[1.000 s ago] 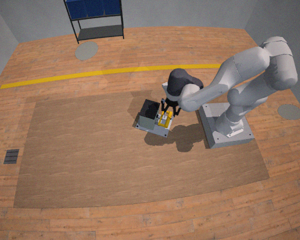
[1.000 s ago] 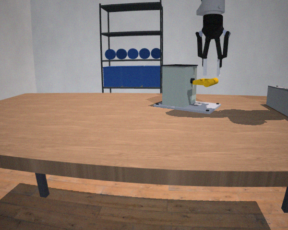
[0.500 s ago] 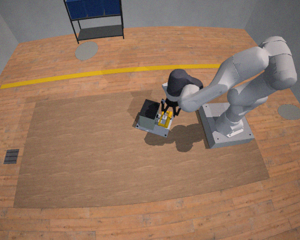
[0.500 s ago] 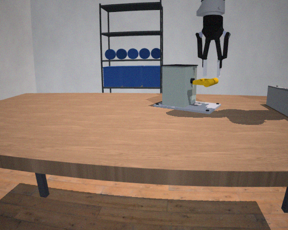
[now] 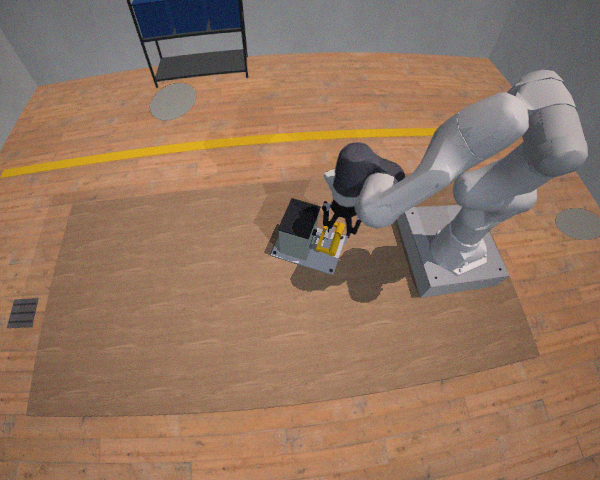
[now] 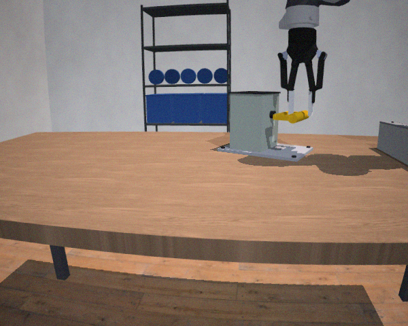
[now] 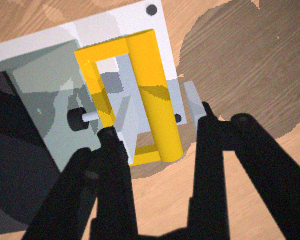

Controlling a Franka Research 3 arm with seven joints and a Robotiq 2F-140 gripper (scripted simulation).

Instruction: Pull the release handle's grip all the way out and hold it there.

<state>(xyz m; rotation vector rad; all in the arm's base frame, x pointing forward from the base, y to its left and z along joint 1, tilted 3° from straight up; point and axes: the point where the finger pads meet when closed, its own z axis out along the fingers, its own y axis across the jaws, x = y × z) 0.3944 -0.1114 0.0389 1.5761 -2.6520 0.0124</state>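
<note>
My gripper is now 90 mm short of the grey baseplate, 50 mm to the left of it and 140 mm above it.
</note>
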